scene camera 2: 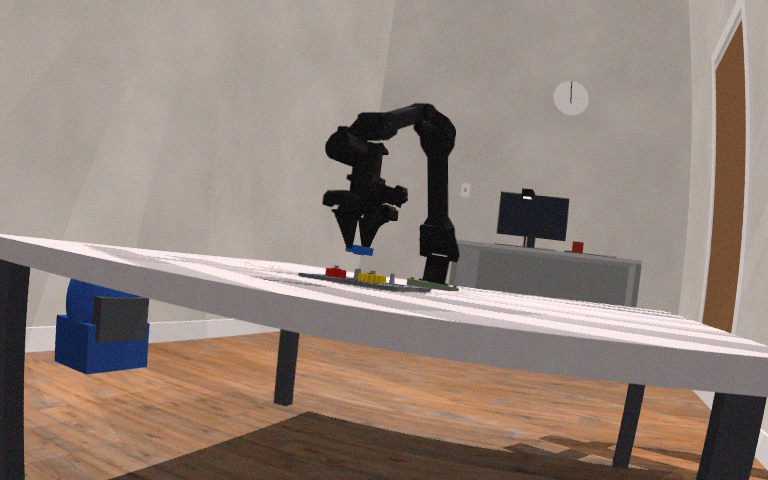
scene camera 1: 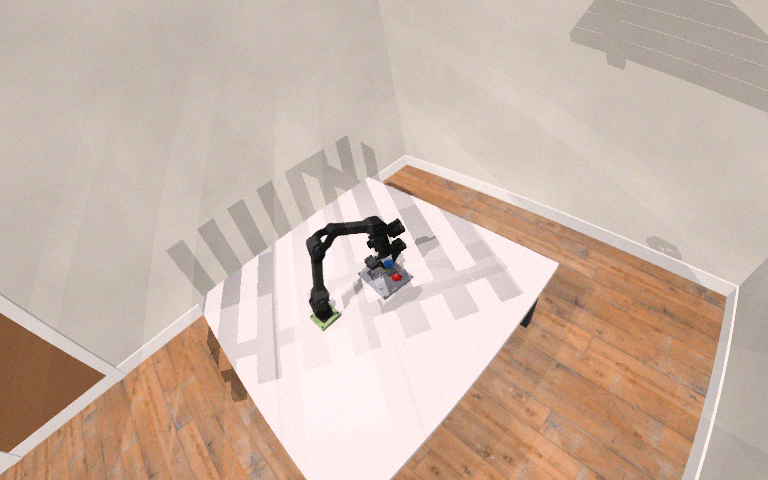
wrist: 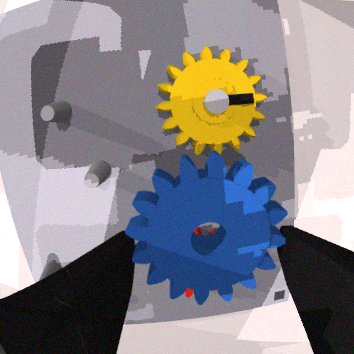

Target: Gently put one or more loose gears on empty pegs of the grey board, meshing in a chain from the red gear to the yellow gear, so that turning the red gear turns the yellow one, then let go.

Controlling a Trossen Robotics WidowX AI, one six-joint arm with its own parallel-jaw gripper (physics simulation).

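Frame: origin at the arm's base, x ahead, y left, z up, level; metres.
Seen in the pictures: gripper, fingertip midpoint: (scene camera 2: 357, 250) (scene camera 1: 388, 265) (wrist: 207, 240); arm's base, link origin: (scene camera 2: 433, 282) (scene camera 1: 324, 314).
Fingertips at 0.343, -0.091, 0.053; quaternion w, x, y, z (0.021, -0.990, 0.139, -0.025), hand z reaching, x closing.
Observation:
Pixels of each thing's top centre, then the offset from my fingertips to it, as dx, dy, dz. Level surfaces: height alone.
- blue gear, top centre: (wrist: 210, 241) (scene camera 2: 359, 245) (scene camera 1: 387, 263) +0.001, +0.005, +0.010
- grey board, top centre: (wrist: 136, 183) (scene camera 2: 367, 269) (scene camera 1: 383, 271) -0.023, +0.019, -0.035
- yellow gear, top centre: (wrist: 214, 100) (scene camera 2: 372, 273) +0.022, +0.044, -0.040
- red gear, top centre: (scene camera 2: 336, 268) (scene camera 1: 396, 275) -0.008, -0.041, -0.041
- peg, top centre: (wrist: 42, 287) -0.098, -0.023, -0.037
- white table, surface height: dz -0.065
My gripper (scene camera 1: 385, 260) (scene camera 2: 357, 246) (wrist: 207, 240) is shut on a blue gear (scene camera 1: 388, 264) (scene camera 2: 359, 250) (wrist: 165, 220), holding it roughly level above the grey board (scene camera 1: 386, 293) (scene camera 2: 317, 276) (wrist: 125, 90), clear of the pegs. The yellow gear (scene camera 2: 372, 278) (wrist: 200, 75) sits on a board peg. The red gear (scene camera 1: 396, 277) (scene camera 2: 335, 272) sits on the board; in the wrist view the blue gear hides most of it, with red showing through its hole and beyond its lower teeth. Bare pegs (wrist: 48, 113) (wrist: 95, 176) stand left of the yellow gear in the wrist view.
Another peg (wrist: 51, 265) is partly hidden by the left finger in the wrist view. The arm's green base plate (scene camera 1: 324, 318) (scene camera 2: 433, 284) is on the white table (scene camera 1: 351, 407) near the board. Striped shadows cross the table and board.

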